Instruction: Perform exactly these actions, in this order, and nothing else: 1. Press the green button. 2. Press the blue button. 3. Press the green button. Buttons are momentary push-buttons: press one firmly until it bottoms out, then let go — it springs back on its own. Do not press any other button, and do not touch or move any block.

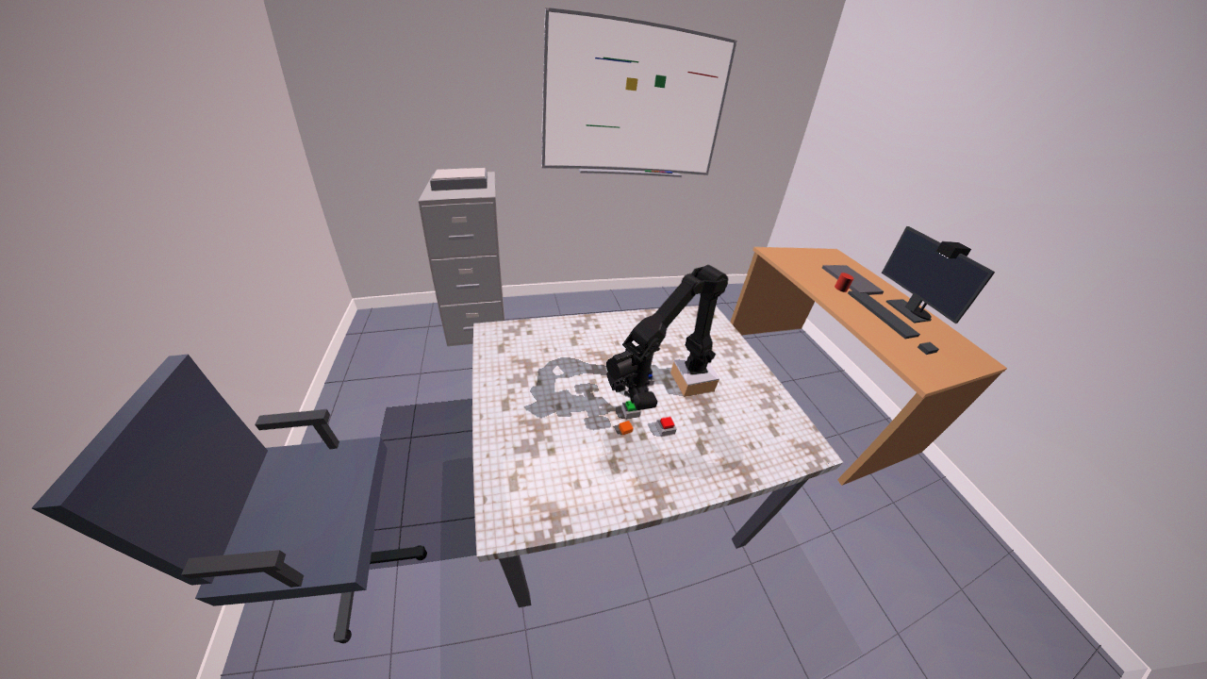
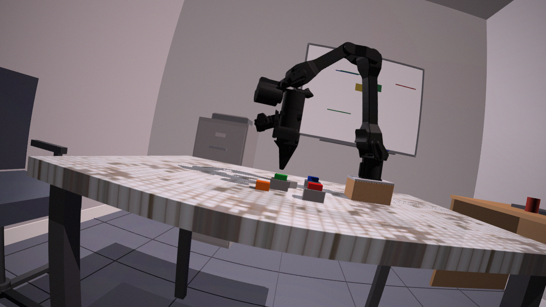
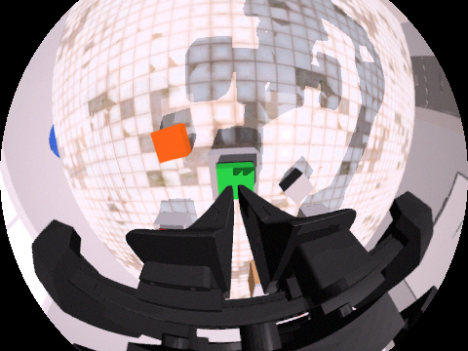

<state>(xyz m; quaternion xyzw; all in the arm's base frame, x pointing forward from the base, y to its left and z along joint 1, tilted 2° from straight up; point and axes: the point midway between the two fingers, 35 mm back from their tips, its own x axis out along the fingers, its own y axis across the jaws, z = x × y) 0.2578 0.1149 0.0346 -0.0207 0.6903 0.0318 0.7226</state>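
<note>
My gripper tip is 2 cm above the green button. From my gripper tip the other things lie so: orange block (6 cm to the left, 4 cm below, 3 cm ahead); then small grey block (8 cm to the right, 4 cm below, 2 cm behind); then red button (9 cm behind, 8 cm to the left, 2 cm below).
</note>
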